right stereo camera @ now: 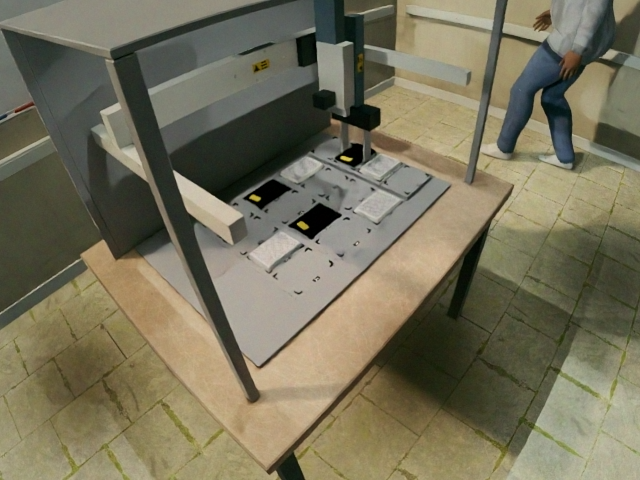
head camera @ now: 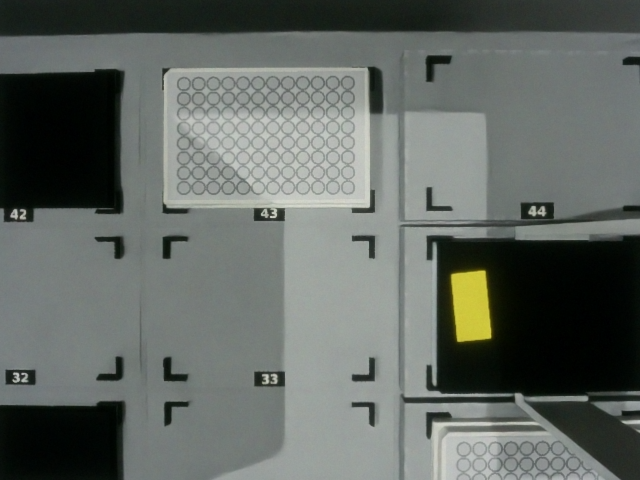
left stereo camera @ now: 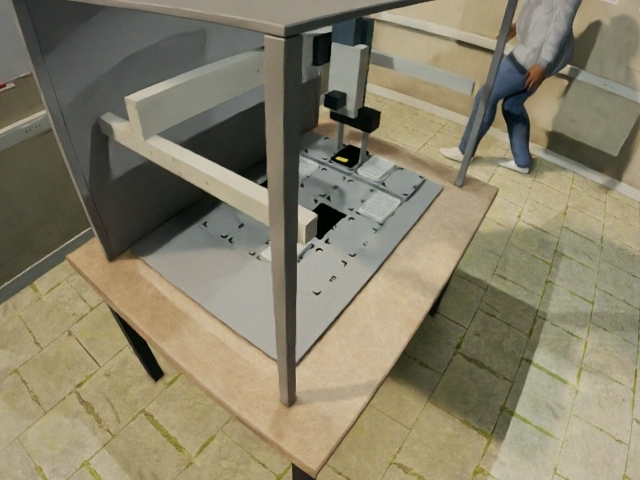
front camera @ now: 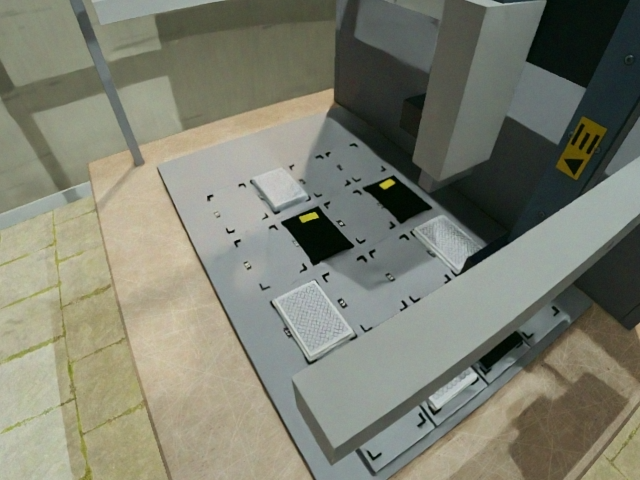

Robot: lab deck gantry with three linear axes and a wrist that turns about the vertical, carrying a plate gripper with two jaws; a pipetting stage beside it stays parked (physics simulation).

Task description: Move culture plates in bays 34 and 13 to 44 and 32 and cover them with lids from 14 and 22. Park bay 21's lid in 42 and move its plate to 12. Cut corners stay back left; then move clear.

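Seen in the pictures: gripper, fingertip midpoint: [right stereo camera: 355,155] [head camera: 545,314] [left stereo camera: 350,156]; robot's base, link origin: [right stereo camera: 298,293] [left stereo camera: 317,293] [front camera: 209,197].
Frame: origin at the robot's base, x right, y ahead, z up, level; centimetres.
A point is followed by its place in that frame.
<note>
My gripper [head camera: 552,317] {z 2.3, x -25.7, y 55.6 cm} [left stereo camera: 351,156] {z 2.3, x -25.7, y 55.6 cm} [right stereo camera: 356,153] {z 2.3, x -25.7, y 55.6 cm} is low at bay 34, its jaws against the front and back sides of a plate with a black lid [front camera: 501,351] {z 3.1, x -25.1, y 61.3 cm}; the lid's yellow label is at the left. The plate sits within the bay's corner marks. Bay 44 [head camera: 553,155] {z 1.4, x -35.2, y 56.6 cm} behind it is empty. A white plate [front camera: 312,320] {z 1.5, x -3.8, y 40.1 cm} [left stereo camera: 379,206] {z 1.4, x -4.0, y 38.3 cm} [right stereo camera: 378,205] {z 1.4, x -3.8, y 38.7 cm} is in bay 13. A black lid [front camera: 323,240] {z 0.8, x -15.0, y 25.6 cm} [right stereo camera: 316,219] {z 0.8, x -14.6, y 22.8 cm} lies in bay 22, another [front camera: 398,198] {z 0.8, x -36.1, y 23.6 cm} [head camera: 56,139] {z 0.8, x -36.4, y 25.9 cm} in bay 42. Bay 21 holds an uncovered white plate [front camera: 279,188] {z 1.4, x -14.6, y 7.3 cm} [right stereo camera: 275,251] {z 1.4, x -13.9, y 5.7 cm}.
A white plate [front camera: 452,390] {z 2.9, x -14.4, y 61.3 cm} [head camera: 485,465] {z 2.9, x -17.2, y 51.9 cm} [right stereo camera: 381,166] {z 2.9, x -14.1, y 54.8 cm} stands in bay 24, directly in front of bay 34. Another white plate [front camera: 449,242] {z 1.5, x -35.8, y 39.7 cm} [head camera: 266,134] {z 1.4, x -36.5, y 39.3 cm} [right stereo camera: 302,169] {z 1.5, x -35.5, y 38.6 cm} is in bay 43. The parked pipetting stage's pale beam [front camera: 465,315] {z 40.0, x 1.0, y 62.3 cm} crosses the front view. A person [left stereo camera: 522,93] [right stereo camera: 553,98] stands beyond the table.
</note>
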